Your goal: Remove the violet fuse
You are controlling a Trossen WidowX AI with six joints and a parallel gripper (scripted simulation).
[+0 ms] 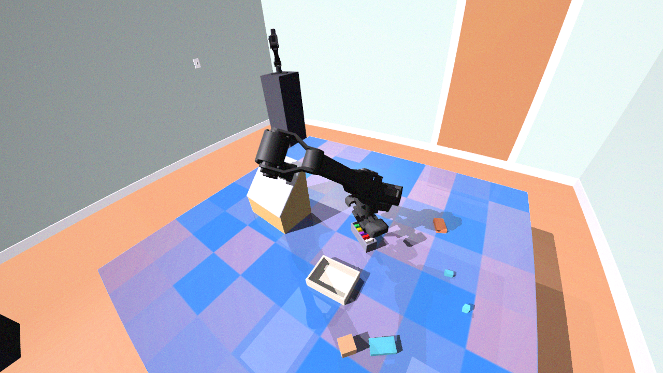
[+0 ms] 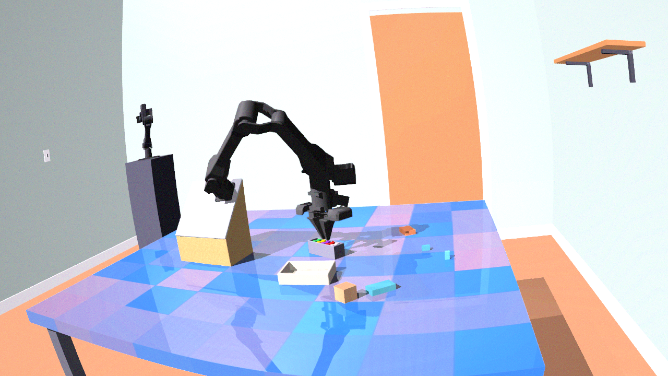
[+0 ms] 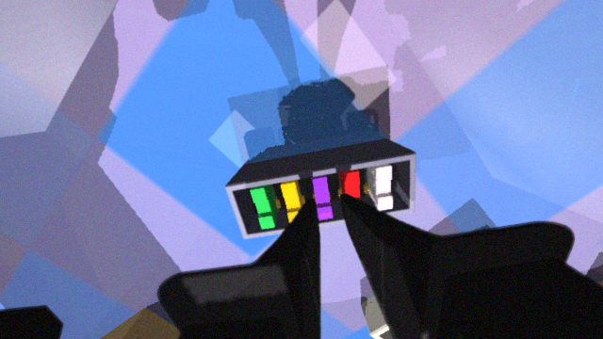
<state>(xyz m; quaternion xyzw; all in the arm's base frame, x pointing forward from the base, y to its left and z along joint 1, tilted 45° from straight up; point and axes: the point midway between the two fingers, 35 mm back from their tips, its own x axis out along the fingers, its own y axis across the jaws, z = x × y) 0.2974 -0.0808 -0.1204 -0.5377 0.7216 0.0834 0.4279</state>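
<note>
Now: the violet fuse 20 mm below my gripper tip. Also, from my gripper tip: cyan block (210 mm ahead, 280 mm to the right, 40 mm below); orange block (220 mm ahead, 210 mm to the left, 40 mm below); white tray (190 mm to the right, 40 mm below).
</note>
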